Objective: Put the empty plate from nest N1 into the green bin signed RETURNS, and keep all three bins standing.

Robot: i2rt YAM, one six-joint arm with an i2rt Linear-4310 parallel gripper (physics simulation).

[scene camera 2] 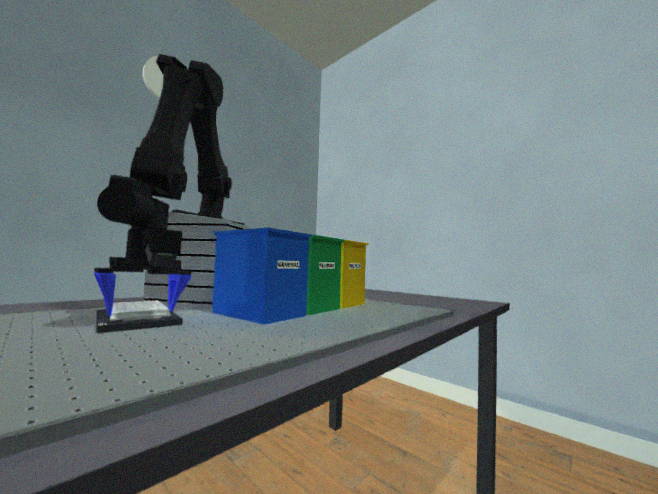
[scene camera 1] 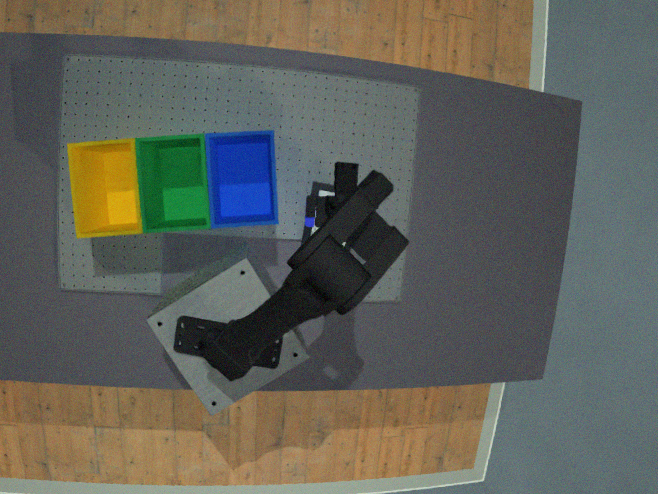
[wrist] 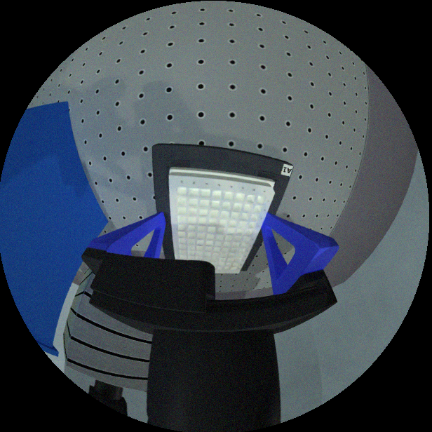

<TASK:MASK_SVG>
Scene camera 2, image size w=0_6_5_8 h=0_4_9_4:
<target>my gripper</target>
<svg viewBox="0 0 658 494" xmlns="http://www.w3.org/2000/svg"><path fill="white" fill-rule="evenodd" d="M94 270L95 278L104 296L108 316L111 316L116 280L116 274L113 274L113 272L144 272L144 269L148 269L147 273L169 274L168 308L170 312L173 311L180 294L191 279L191 271L181 270L180 260L175 260L174 265L170 265L170 267L154 267L154 265L149 265L148 259L110 257L110 268L95 268Z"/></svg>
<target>blue bin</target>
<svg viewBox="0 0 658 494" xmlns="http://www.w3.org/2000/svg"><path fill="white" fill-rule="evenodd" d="M213 232L216 235L212 313L260 324L269 324L306 316L309 237L312 237L312 234L274 228Z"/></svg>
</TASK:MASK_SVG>
